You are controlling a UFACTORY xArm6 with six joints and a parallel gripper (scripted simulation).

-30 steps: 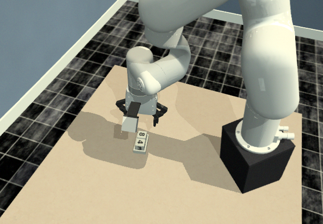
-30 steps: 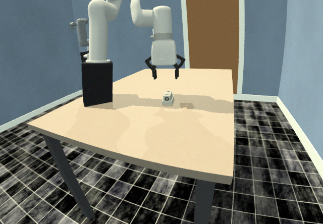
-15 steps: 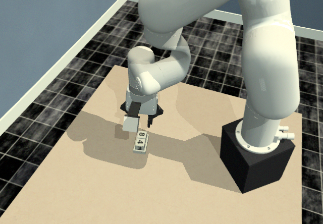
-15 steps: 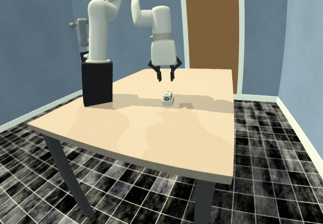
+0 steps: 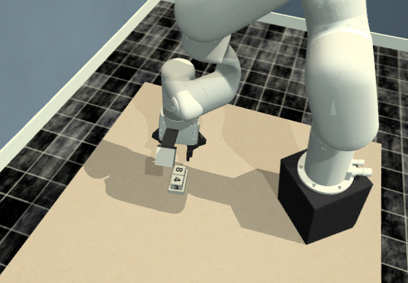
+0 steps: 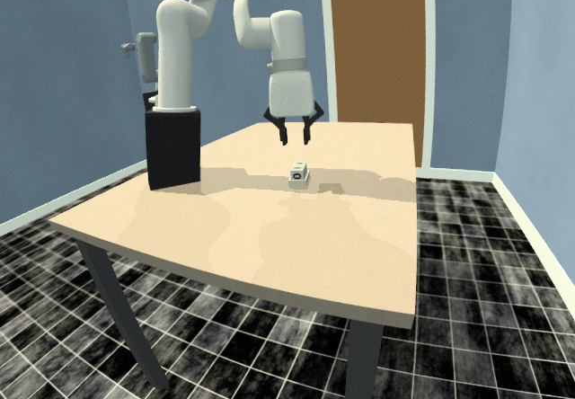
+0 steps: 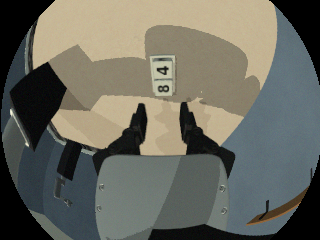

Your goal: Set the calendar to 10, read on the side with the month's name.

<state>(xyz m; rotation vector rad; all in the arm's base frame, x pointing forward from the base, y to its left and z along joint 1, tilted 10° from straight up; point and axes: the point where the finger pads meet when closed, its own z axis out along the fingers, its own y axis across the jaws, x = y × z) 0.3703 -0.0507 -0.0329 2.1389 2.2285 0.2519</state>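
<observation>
Right now my hand is 10 cm above the white cube. Also, from my hand: tray (11 cm below, 2 cm to the left).
</observation>
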